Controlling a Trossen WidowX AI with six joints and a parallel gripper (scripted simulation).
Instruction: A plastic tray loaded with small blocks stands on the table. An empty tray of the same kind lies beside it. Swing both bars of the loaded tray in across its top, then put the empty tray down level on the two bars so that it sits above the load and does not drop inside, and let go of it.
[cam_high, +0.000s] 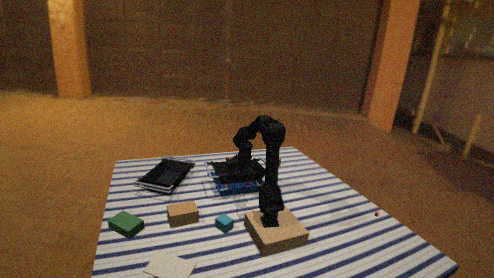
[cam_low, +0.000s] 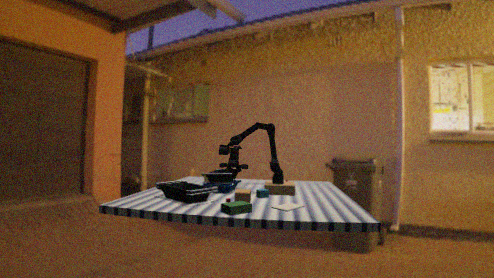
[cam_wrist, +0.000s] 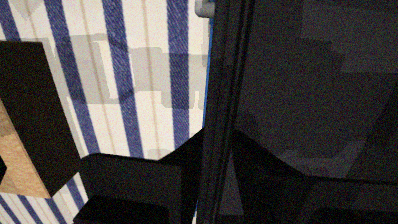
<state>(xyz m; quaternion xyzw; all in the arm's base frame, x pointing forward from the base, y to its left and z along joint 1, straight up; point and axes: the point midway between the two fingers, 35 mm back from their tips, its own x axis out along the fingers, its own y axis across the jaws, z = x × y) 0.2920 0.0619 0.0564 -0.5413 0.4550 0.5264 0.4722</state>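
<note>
The dark tray is 7 cm ahead of my gripper tip, 1 cm to the left of it and 3 cm above it. Round my gripper tip: teal cube: 24 cm behind, 11 cm to the left, 6 cm below; then red block: 42 cm ahead, 2 cm to the left, 8 cm below; then tan block: 17 cm behind, 28 cm to the left, 5 cm below.
</note>
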